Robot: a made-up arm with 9 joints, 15 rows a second.
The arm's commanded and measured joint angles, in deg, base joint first. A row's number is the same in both.
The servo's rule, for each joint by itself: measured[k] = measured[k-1] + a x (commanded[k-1-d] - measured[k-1]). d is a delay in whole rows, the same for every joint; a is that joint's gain. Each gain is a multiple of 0.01, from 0.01 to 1. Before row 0 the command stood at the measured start. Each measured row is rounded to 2 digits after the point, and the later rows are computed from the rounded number. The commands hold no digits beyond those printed.
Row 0, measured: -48.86, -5.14, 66.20, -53.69, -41.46, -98.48, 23.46, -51.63, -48.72
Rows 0 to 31, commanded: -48.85, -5.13, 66.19, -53.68, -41.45, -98.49, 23.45, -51.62, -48.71; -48.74, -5.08, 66.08, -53.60, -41.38, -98.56, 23.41, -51.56, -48.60; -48.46, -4.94, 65.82, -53.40, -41.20, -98.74, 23.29, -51.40, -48.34; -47.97, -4.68, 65.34, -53.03, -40.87, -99.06, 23.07, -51.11, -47.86; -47.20, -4.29, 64.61, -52.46, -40.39, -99.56, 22.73, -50.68, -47.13; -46.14, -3.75, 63.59, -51.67, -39.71, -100.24, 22.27, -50.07, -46.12; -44.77, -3.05, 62.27, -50.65, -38.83, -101.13, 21.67, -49.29, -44.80; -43.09, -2.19, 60.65, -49.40, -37.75, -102.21, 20.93, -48.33, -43.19; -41.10, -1.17, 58.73, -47.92, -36.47, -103.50, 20.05, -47.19, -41.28; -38.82, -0.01, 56.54, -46.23, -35.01, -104.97, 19.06, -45.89, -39.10; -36.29, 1.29, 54.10, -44.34, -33.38, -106.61, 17.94, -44.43, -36.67; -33.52, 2.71, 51.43, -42.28, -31.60, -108.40, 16.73, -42.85, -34.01; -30.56, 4.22, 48.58, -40.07, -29.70, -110.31, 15.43, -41.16, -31.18; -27.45, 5.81, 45.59, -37.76, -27.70, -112.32, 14.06, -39.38, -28.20; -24.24, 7.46, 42.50, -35.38, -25.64, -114.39, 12.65, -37.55, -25.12; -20.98, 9.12, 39.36, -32.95, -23.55, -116.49, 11.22, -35.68, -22.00; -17.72, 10.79, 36.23, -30.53, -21.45, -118.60, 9.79, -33.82, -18.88; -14.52, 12.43, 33.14, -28.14, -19.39, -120.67, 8.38, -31.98, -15.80; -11.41, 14.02, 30.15, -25.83, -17.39, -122.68, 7.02, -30.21, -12.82; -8.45, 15.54, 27.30, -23.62, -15.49, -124.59, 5.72, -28.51, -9.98; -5.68, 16.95, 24.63, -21.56, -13.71, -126.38, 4.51, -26.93, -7.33; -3.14, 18.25, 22.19, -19.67, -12.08, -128.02, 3.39, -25.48, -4.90; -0.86, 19.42, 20.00, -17.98, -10.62, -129.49, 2.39, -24.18, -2.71; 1.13, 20.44, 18.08, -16.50, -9.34, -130.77, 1.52, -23.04, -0.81; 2.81, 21.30, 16.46, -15.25, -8.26, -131.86, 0.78, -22.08, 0.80; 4.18, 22.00, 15.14, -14.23, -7.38, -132.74, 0.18, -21.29, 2.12; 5.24, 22.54, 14.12, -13.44, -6.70, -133.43, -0.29, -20.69, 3.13; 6.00, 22.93, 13.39, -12.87, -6.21, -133.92, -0.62, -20.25, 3.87; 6.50, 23.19, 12.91, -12.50, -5.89, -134.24, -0.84, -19.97, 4.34; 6.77, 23.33, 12.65, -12.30, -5.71, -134.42, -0.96, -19.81, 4.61; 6.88, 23.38, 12.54, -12.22, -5.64, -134.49, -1.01, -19.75, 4.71; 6.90, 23.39, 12.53, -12.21, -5.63, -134.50, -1.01, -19.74, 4.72
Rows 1 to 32, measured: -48.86, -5.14, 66.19, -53.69, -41.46, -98.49, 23.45, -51.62, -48.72; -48.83, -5.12, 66.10, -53.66, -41.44, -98.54, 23.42, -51.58, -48.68; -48.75, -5.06, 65.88, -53.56, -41.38, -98.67, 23.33, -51.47, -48.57; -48.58, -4.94, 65.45, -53.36, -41.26, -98.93, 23.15, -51.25, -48.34; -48.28, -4.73, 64.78, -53.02, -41.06, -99.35, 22.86, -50.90, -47.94; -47.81, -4.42, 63.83, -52.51, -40.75, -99.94, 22.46, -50.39, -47.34; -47.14, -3.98, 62.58, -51.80, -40.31, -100.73, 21.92, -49.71, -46.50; -46.25, -3.41, 61.04, -50.89, -39.72, -101.71, 21.25, -48.85, -45.41; -45.12, -2.69, 59.19, -49.76, -38.97, -102.89, 20.43, -47.82, -44.05; -43.73, -1.83, 57.07, -48.42, -38.06, -104.26, 19.50, -46.62, -42.42; -42.09, -0.83, 54.69, -46.87, -36.98, -105.81, 18.44, -45.26, -40.52; -40.20, 0.30, 52.08, -45.13, -35.74, -107.52, 17.28, -43.77, -38.37; -38.08, 1.55, 49.28, -43.21, -34.35, -109.36, 16.02, -42.15, -36.00; -35.74, 2.91, 46.33, -41.14, -32.82, -111.31, 14.69, -40.43, -33.43; -33.21, 4.37, 43.27, -38.95, -31.17, -113.34, 13.30, -38.64, -30.69; -30.52, 5.89, 40.14, -36.67, -29.42, -115.42, 11.89, -36.80, -27.82; -27.70, 7.46, 37.01, -34.34, -27.59, -117.52, 10.46, -34.95, -24.87; -24.80, 9.05, 33.91, -31.98, -25.70, -119.60, 9.05, -33.11, -21.88; -21.85, 10.64, 30.90, -29.64, -23.79, -121.63, 7.67, -31.31, -18.89; -18.90, 12.21, 28.02, -27.35, -21.88, -123.58, 6.34, -29.57, -15.95; -15.99, 13.73, 25.31, -25.15, -20.00, -125.43, 5.10, -27.93, -13.11; -13.16, 15.18, 22.81, -23.07, -18.18, -127.14, 3.94, -26.41, -10.40; -10.45, 16.54, 20.56, -21.14, -16.44, -128.69, 2.89, -25.03, -7.86; -7.90, 17.79, 18.58, -19.38, -14.81, -130.06, 1.96, -23.80, -5.53; -5.54, 18.91, 16.88, -17.81, -13.30, -131.25, 1.16, -22.73, -3.44; -3.40, 19.90, 15.49, -16.45, -11.94, -132.23, 0.49, -21.84, -1.61; -1.50, 20.74, 14.39, -15.31, -10.73, -133.02, -0.04, -21.13, -0.05; 0.15, 21.44, 13.59, -14.38, -9.69, -133.61, -0.43, -20.58, 1.24; 1.55, 22.00, 13.05, -13.67, -8.82, -134.03, -0.71, -20.20, 2.26; 2.70, 22.43, 12.73, -13.15, -8.10, -134.29, -0.88, -19.96, 3.04; 3.62, 22.73, 12.58, -12.80, -7.53, -134.42, -0.97, -19.83, 3.59; 4.34, 22.94, 12.54, -12.58, -7.09, -134.47, -1.00, -19.77, 3.96
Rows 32 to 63, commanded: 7.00, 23.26, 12.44, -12.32, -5.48, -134.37, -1.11, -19.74, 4.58; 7.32, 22.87, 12.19, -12.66, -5.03, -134.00, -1.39, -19.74, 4.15; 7.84, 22.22, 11.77, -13.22, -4.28, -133.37, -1.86, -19.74, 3.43; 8.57, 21.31, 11.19, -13.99, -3.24, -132.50, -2.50, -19.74, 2.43; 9.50, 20.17, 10.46, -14.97, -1.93, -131.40, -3.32, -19.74, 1.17; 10.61, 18.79, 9.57, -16.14, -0.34, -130.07, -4.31, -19.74, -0.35; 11.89, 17.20, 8.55, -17.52, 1.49, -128.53, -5.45, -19.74, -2.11; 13.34, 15.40, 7.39, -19.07, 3.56, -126.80, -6.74, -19.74, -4.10; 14.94, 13.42, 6.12, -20.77, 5.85, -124.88, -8.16, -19.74, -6.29; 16.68, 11.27, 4.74, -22.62, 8.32, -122.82, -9.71, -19.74, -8.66; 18.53, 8.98, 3.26, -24.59, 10.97, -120.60, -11.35, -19.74, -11.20; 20.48, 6.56, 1.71, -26.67, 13.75, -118.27, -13.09, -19.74, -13.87; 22.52, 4.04, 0.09, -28.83, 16.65, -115.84, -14.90, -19.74, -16.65; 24.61, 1.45, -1.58, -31.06, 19.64, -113.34, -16.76, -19.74, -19.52; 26.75, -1.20, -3.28, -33.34, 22.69, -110.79, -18.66, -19.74, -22.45; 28.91, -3.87, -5.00, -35.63, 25.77, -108.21, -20.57, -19.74, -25.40; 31.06, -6.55, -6.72, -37.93, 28.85, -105.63, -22.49, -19.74, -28.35; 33.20, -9.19, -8.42, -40.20, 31.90, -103.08, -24.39, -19.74, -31.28; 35.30, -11.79, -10.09, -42.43, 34.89, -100.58, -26.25, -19.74, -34.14; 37.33, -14.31, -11.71, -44.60, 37.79, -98.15, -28.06, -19.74, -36.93; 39.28, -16.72, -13.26, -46.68, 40.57, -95.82, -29.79, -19.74, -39.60; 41.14, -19.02, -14.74, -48.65, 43.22, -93.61, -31.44, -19.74, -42.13; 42.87, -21.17, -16.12, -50.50, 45.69, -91.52, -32.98, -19.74, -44.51; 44.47, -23.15, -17.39, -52.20, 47.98, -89.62, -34.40, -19.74, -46.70; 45.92, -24.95, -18.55, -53.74, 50.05, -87.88, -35.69, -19.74, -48.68; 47.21, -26.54, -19.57, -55.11, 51.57, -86.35, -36.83, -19.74, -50.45; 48.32, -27.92, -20.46, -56.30, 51.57, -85.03, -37.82, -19.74, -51.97; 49.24, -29.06, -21.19, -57.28, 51.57, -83.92, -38.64, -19.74, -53.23; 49.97, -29.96, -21.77, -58.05, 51.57, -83.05, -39.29, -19.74, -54.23; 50.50, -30.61, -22.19, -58.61, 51.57, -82.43, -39.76, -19.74, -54.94; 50.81, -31.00, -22.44, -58.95, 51.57, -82.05, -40.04, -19.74, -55.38; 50.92, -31.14, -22.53, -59.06, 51.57, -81.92, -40.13, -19.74, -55.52
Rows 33 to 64, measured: 4.93, 23.04, 12.46, -12.48, -6.72, -134.40, -1.07, -19.75, 4.16; 5.46, 22.99, 12.24, -12.55, -6.33, -134.14, -1.29, -19.74, 4.16; 5.98, 22.74, 11.86, -12.80, -5.86, -133.63, -1.68, -19.74, 3.92; 6.55, 22.28, 11.32, -13.25, -5.26, -132.88, -2.24, -19.74, 3.43; 7.20, 21.60, 10.63, -13.90, -4.49, -131.90, -2.97, -19.74, 2.68; 7.95, 20.70, 9.78, -14.75, -3.54, -130.69, -3.88, -19.74, 1.68; 8.82, 19.58, 8.80, -15.80, -2.38, -129.26, -4.95, -19.74, 0.43; 9.81, 18.24, 7.67, -17.04, -1.01, -127.64, -6.17, -19.74, -1.06; 10.94, 16.70, 6.43, -18.46, 0.57, -125.82, -7.52, -19.74, -2.79; 12.20, 14.96, 5.08, -20.04, 2.35, -123.84, -9.01, -19.74, -4.73; 13.59, 13.05, 3.62, -21.77, 4.33, -121.70, -10.60, -19.74, -6.87; 15.11, 10.97, 2.09, -23.63, 6.50, -119.44, -12.29, -19.74, -9.18; 16.74, 8.75, 0.49, -25.61, 8.83, -117.06, -14.06, -19.74, -11.65; 18.47, 6.41, -1.17, -27.68, 11.32, -114.60, -15.90, -19.74, -14.25; 20.29, 3.97, -2.86, -29.83, 13.94, -112.09, -17.78, -19.74, -16.96; 22.19, 1.46, -4.57, -32.03, 16.66, -109.53, -19.68, -19.74, -19.75; 24.14, -1.10, -6.29, -34.27, 19.46, -106.96, -21.59, -19.74, -22.59; 26.13, -3.69, -7.99, -36.52, 22.32, -104.40, -23.49, -19.74, -25.46; 28.15, -6.28, -9.67, -38.77, 25.21, -101.88, -25.37, -19.74, -28.32; 30.17, -8.85, -11.30, -40.99, 28.10, -99.42, -27.20, -19.74, -31.16; 32.17, -11.37, -12.87, -43.15, 30.97, -97.04, -28.96, -19.74, -33.95; 34.14, -13.82, -14.37, -45.24, 33.79, -94.78, -30.65, -19.74, -36.65; 36.06, -16.17, -15.77, -47.24, 36.53, -92.63, -32.23, -19.74, -39.24; 37.91, -18.40, -17.07, -49.12, 39.16, -90.64, -33.71, -19.74, -41.70; 39.67, -20.50, -18.25, -50.88, 41.66, -88.82, -35.06, -19.74, -44.00; 41.33, -22.43, -19.31, -52.49, 43.94, -87.19, -36.26, -19.74, -46.13; 42.87, -24.19, -20.23, -53.94, 45.69, -85.76, -37.32, -19.74, -48.06; 44.27, -25.75, -21.00, -55.21, 47.04, -84.55, -38.22, -19.74, -49.77; 45.52, -27.10, -21.62, -56.29, 48.08, -83.56, -38.95, -19.74, -51.24; 46.62, -28.22, -22.08, -57.17, 48.88, -82.81, -39.50, -19.74, -52.46; 47.54, -29.11, -22.37, -57.85, 49.50, -82.31, -39.87, -19.74, -53.42; 48.28, -29.76, -22.50, -58.31, 49.98, -82.05, -40.05, -19.74, -54.11
